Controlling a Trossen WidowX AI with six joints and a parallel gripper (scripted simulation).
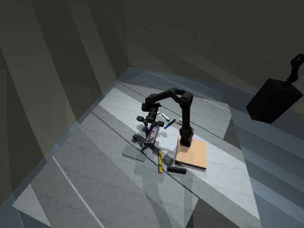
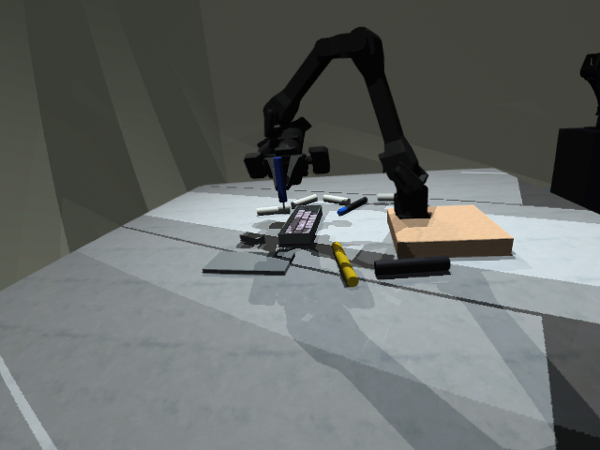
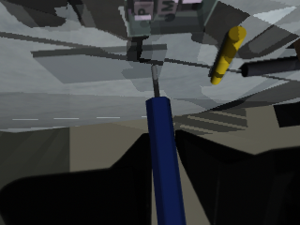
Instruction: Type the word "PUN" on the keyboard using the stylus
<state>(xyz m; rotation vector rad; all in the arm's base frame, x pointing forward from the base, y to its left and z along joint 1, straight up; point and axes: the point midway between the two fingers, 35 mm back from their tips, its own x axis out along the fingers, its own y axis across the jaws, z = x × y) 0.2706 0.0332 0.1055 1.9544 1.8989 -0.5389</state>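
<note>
My gripper tip is 11 cm above the small grey block, 9 cm short of it and 2 cm to the left of it. Also, from my gripper tip: blue stylus 1 cm below; then flat grey plate 12 cm below, 10 cm to the left, 6 cm ahead; then stylus tip 5 cm below.
</note>
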